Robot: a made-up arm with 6 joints.
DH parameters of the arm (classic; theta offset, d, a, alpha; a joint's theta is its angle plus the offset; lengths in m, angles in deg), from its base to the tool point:
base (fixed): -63.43 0 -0.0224 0
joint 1: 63.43 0.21 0.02 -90
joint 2: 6.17 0 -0.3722 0
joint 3: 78.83 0 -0.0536 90
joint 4: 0 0.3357 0.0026 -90
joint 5: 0 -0.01 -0.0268 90
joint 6: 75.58 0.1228 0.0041 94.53
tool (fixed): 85.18 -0.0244 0 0
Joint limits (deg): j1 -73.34..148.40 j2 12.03..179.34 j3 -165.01..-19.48 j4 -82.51..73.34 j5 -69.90..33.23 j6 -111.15..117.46
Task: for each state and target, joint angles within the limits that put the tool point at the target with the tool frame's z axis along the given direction. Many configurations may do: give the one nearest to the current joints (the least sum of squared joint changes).
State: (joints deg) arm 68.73 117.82 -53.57 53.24 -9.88 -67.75
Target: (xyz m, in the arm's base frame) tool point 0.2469 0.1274 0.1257 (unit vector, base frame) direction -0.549 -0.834 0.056
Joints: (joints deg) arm 17.90 100.76 -19.48 29.15 23.89 -51.17
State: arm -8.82 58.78 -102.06 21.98 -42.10 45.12
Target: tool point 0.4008 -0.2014 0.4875 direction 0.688 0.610 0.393
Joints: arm -13.91 89.98 -60.61 64.50 -44.02 72.20
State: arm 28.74 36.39 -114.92 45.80 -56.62 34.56
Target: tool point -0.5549 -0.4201 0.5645 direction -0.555 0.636 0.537
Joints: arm 31.57 19.82 -151.63 45.39 -35.29 36.45
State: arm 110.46 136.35 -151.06 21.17 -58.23 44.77
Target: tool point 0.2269 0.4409 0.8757 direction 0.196 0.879 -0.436
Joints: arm 62.86 116.92 -143.64 4.61 -35.81 23.61
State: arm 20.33 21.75 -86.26 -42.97 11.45 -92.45
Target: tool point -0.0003 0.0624 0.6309 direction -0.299 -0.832 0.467
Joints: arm 4.14 12.32 -38.45 -39.98 -12.24 -72.38
